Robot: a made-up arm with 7 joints.
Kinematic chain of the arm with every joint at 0, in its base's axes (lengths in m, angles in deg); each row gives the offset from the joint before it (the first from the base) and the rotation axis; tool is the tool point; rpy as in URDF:
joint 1: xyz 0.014 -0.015 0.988 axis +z
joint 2: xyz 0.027 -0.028 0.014 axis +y
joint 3: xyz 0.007 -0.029 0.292 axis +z
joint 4: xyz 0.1 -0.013 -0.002 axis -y
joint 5: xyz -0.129 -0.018 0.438 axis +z
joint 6: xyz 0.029 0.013 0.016 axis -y
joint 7: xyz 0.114 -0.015 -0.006 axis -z
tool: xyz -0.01 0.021 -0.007 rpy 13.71 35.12 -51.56
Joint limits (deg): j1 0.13..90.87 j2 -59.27..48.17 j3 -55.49..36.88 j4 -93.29..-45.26 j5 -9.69..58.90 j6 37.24..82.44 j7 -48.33..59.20
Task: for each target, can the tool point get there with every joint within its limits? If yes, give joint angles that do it. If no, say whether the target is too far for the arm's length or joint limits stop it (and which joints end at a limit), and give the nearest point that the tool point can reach.
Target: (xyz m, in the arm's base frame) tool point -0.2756 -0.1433 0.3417
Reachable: no: joint limits stop it (at a limit: joint 1, joint 2, joint 3, joint 4, joint 6, joint 7) | nearest point -0.2934 0.5368 0.7863 | short by 0.813 m
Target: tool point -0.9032 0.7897 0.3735
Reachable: no: too far | nearest point -0.3628 0.6219 0.8285 | short by 0.726 m
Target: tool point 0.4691 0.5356 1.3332
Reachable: yes | joints 79.97 4.21 -32.73 -88.19 43.03 53.73 13.64
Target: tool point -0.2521 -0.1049 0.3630
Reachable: no: joint limits stop it (at a limit: joint 1, joint 2, joint 3, joint 4, joint 6, joint 7) | nearest point -0.2908 0.5380 0.7847 | short by 0.770 m
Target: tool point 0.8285 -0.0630 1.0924
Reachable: yes | joints 33.45 28.90 -40.54 -87.48 4.36 78.76 23.04
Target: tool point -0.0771 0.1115 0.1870
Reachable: no: joint limits stop it (at a limit: joint 1, joint 2, joint 4, joint 6, joint 7) | nearest point -0.0710 0.6057 0.7125 | short by 0.721 m
